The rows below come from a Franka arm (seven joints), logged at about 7 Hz.
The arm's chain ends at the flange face. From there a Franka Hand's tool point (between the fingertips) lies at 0.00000 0.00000 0.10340 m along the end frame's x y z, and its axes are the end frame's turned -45 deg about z.
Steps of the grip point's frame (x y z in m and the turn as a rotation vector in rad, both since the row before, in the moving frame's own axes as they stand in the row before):
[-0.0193, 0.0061, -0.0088, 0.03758, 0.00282, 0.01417]
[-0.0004, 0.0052, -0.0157, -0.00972, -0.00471, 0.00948]
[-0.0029, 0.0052, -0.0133, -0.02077, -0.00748, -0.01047]
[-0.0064, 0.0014, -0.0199, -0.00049, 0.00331, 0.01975]
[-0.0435, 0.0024, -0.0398, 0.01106, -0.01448, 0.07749]
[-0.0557, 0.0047, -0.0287, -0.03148, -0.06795, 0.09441]
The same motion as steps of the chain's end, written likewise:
[-0.0068, 0.0209, -0.0087, 0.02857, -0.02458, 0.01417]
[0.0030, 0.0029, -0.0157, -0.01020, 0.00354, 0.00948]
[0.0006, 0.0037, -0.0133, -0.01998, 0.00940, -0.01047]
[-0.0038, 0.0057, -0.0199, 0.00199, 0.00269, 0.01975]
[-0.0272, 0.0323, -0.0398, -0.00242, -0.01806, 0.07749]
[-0.0331, 0.0356, -0.0284, -0.07031, -0.02579, 0.09441]

